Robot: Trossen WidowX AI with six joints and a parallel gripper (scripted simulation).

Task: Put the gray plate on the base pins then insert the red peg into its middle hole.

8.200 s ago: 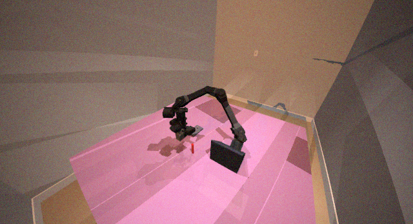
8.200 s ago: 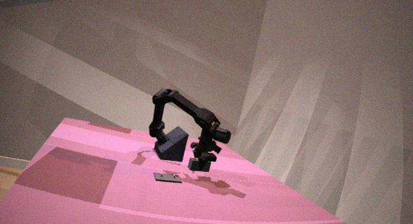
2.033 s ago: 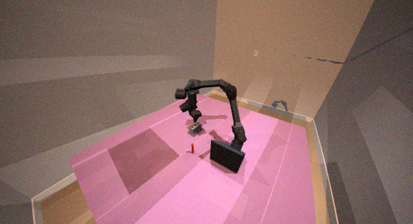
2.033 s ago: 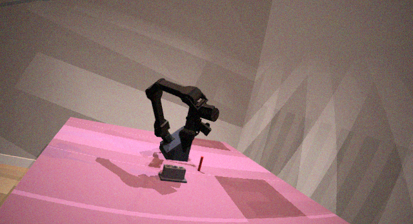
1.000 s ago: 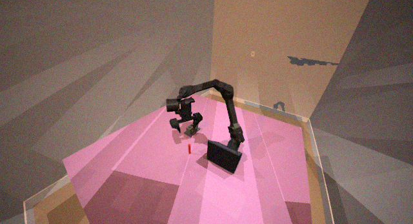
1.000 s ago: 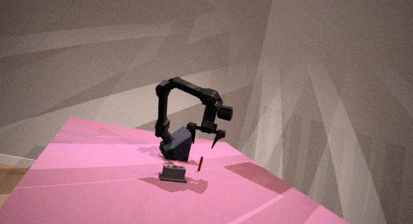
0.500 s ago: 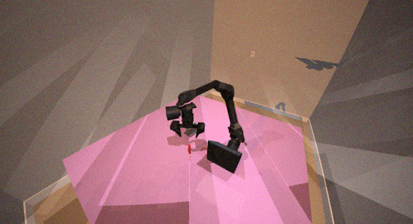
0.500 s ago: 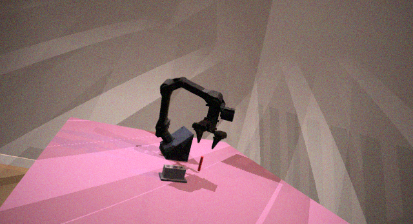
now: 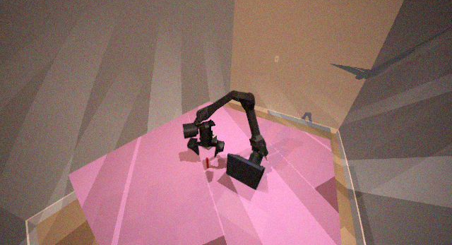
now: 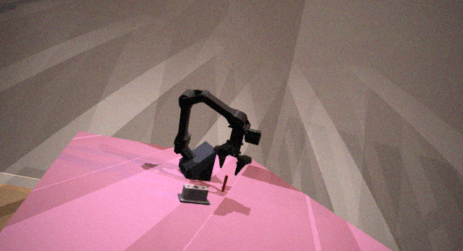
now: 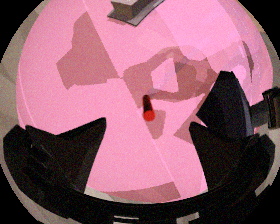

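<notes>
The red peg lies 60 mm below my gripper tip. Round my gripper tip: thick gray plate (190 mm to the right, 100 mm ahead, 50 mm below); flat gray base (190 mm to the right, 100 mm ahead, 90 mm below).
</notes>
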